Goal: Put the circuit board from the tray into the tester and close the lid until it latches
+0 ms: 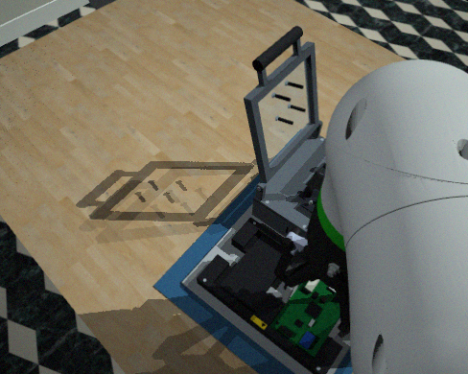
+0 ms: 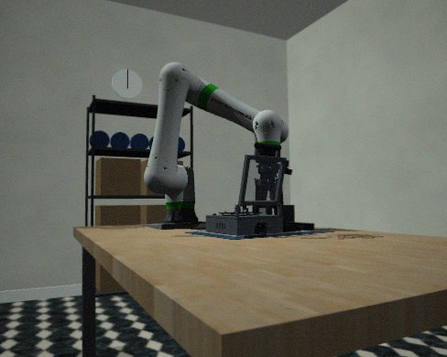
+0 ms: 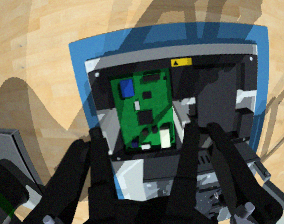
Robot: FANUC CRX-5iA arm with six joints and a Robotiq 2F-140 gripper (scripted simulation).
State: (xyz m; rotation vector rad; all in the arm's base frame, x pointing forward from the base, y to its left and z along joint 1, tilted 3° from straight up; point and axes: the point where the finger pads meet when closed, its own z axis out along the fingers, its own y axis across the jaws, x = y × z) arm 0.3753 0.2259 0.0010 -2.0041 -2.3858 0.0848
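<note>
My hand is 20 mm above the green circuit board. From my hand the other things lie so: tester lid (210 mm ahead, 140 mm to the right, 140 mm above); tester (110 mm ahead, 110 mm to the right, 70 mm above).
</note>
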